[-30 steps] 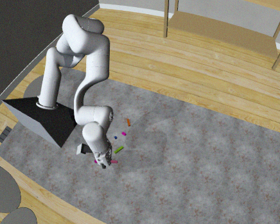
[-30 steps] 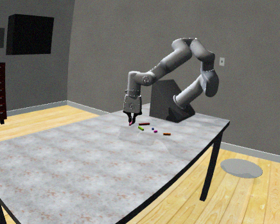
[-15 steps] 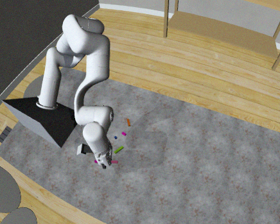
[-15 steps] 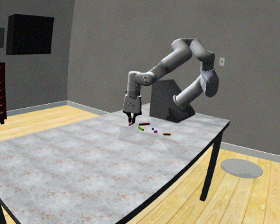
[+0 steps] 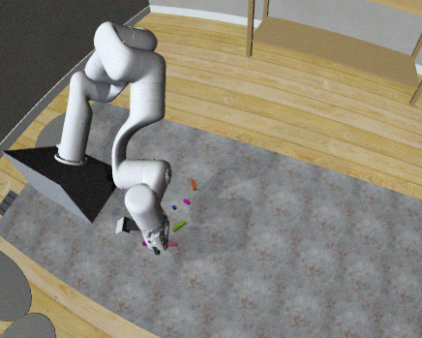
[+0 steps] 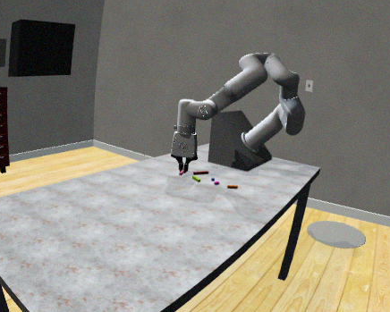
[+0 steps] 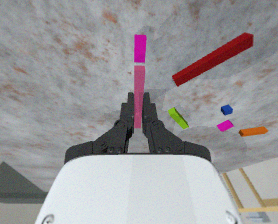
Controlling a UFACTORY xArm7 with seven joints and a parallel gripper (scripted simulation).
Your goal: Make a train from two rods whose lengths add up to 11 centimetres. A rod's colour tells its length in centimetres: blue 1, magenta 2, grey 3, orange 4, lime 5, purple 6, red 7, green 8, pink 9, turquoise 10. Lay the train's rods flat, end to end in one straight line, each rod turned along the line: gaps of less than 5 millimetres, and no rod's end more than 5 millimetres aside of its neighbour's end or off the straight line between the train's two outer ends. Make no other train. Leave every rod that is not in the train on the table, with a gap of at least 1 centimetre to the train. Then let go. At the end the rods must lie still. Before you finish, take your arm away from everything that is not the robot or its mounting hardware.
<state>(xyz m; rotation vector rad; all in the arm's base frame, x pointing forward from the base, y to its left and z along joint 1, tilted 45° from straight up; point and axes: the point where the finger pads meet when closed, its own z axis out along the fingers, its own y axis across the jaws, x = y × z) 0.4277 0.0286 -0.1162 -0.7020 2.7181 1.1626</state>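
Now: hand 10 mm short of the lime rod, 80 mm to the right of it and 30 mm above it. The rest, counted from my hand: red rod: 70 mm behind, 40 mm to the left, 30 mm below; then blue rod: 40 mm behind, 130 mm to the left, 30 mm below; then pink rod: 20 mm below.
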